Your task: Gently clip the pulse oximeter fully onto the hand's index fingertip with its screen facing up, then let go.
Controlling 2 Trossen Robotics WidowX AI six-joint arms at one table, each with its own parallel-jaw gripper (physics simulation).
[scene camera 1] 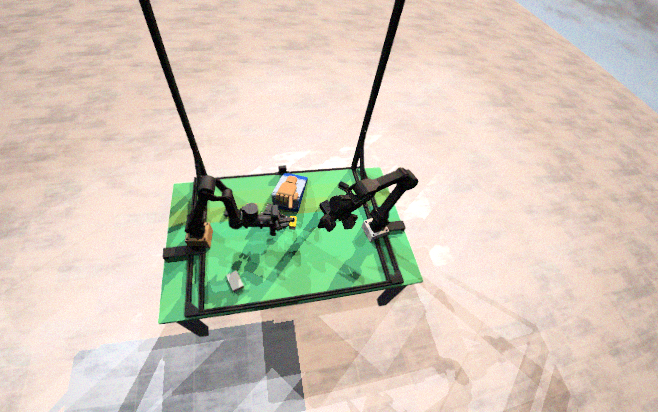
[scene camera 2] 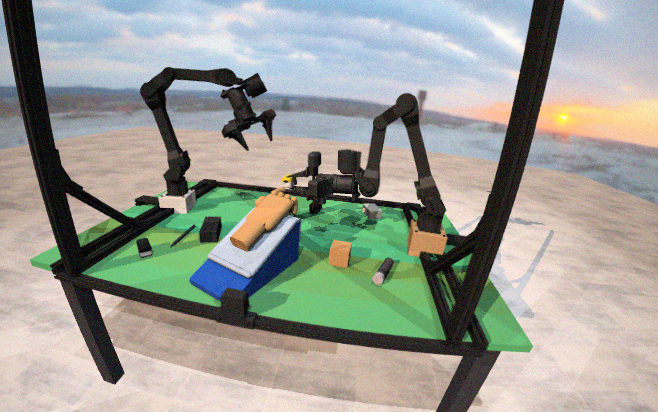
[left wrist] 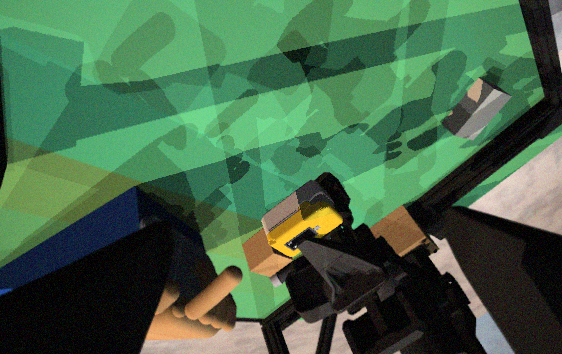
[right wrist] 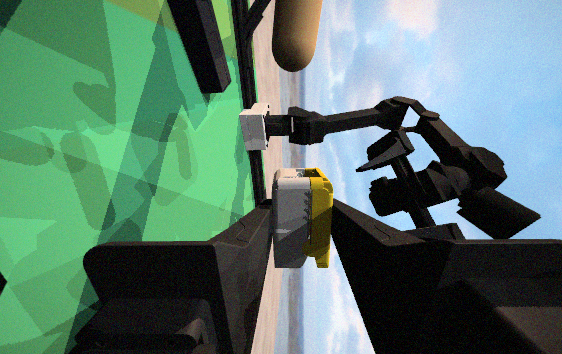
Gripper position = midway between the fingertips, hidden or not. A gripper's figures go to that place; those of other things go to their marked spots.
Scene:
My left gripper (left wrist: 309, 227) is 0.11 m from the lens. My right gripper (left wrist: 293, 224) is 0.28 m from the lens.

